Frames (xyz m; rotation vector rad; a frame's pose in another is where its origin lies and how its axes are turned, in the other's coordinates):
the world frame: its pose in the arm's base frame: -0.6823 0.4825 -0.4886 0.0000 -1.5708 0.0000
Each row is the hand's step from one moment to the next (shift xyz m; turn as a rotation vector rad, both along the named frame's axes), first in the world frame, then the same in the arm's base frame.
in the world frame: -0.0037 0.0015 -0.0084 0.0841 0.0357 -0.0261
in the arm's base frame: 0.0084 0.0015 -0.0037 0.0261 0.0357 0.0841
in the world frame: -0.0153 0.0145 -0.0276 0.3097 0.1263 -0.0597
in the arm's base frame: 0.0276 0.0145 -0.0153 0.0597 0.1263 0.3097
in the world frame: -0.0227 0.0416 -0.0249 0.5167 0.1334 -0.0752
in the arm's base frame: 0.0249 0.0416 -0.0227 0.0752 0.1334 0.5167
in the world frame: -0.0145 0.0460 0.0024 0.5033 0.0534 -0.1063
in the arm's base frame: -0.0024 0.0460 -0.0145 0.1063 0.0534 0.5033
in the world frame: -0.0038 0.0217 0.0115 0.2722 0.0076 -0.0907
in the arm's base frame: -0.0115 0.0217 -0.0038 0.0907 0.0076 0.2722
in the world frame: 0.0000 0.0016 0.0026 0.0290 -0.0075 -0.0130
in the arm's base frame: -0.0026 0.0016 0.0000 0.0130 -0.0075 0.0290
